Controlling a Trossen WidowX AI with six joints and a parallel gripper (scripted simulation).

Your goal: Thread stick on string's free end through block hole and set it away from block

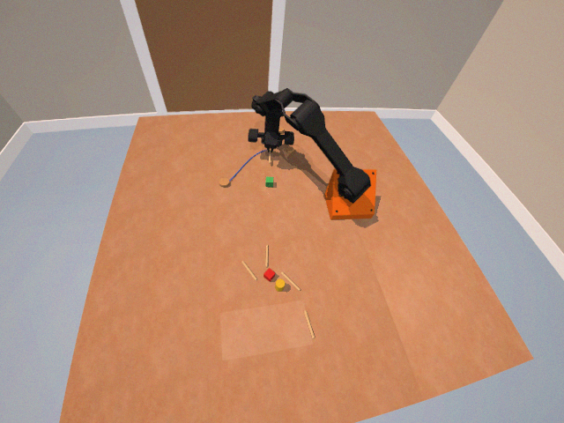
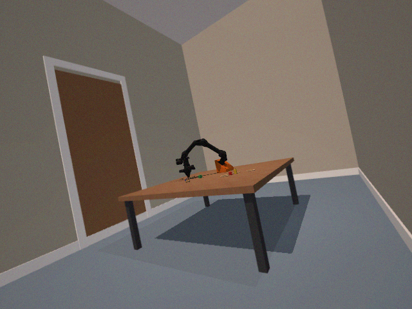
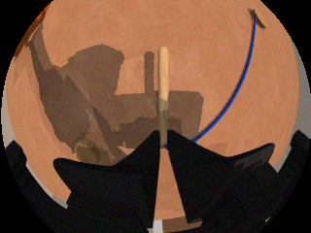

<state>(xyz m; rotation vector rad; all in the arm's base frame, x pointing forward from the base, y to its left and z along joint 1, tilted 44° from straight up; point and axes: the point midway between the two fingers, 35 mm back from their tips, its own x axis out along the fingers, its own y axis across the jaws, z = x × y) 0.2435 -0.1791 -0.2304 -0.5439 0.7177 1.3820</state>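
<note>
My gripper tip is 20 mm short of the green block and 180 mm to the right of it. The rest, counted from my gripper tip: round wooden button: 200 mm ahead, 160 mm to the left, 10 mm below; then thin wooden stick: 20 mm to the left; then red cube: 60 mm ahead, 550 mm to the left.
</note>
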